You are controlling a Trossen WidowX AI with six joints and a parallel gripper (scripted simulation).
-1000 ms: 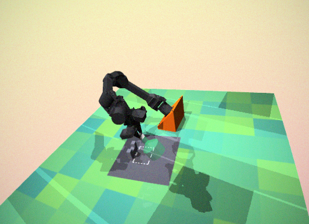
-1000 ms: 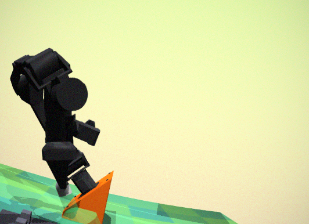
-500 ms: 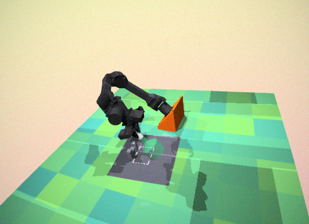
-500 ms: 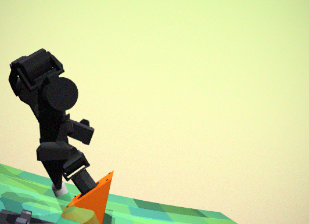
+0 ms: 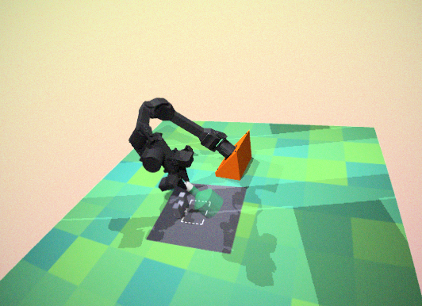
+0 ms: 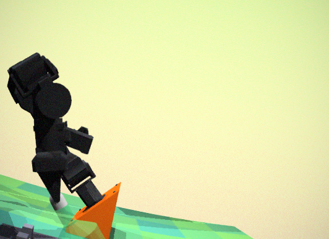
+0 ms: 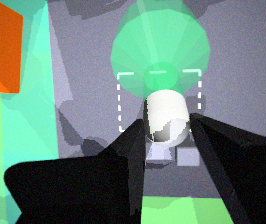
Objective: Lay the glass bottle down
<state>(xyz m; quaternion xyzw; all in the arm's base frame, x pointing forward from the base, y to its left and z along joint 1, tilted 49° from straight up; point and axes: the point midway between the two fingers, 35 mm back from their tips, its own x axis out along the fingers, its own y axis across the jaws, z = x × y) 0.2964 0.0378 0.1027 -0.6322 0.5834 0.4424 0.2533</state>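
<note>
My gripper tip is 10 mm past the glass bottle, 30 mm to the right of it and 40 mm above it. Round my gripper tip: grey mat 20 mm to the left, 140 mm below.
</note>
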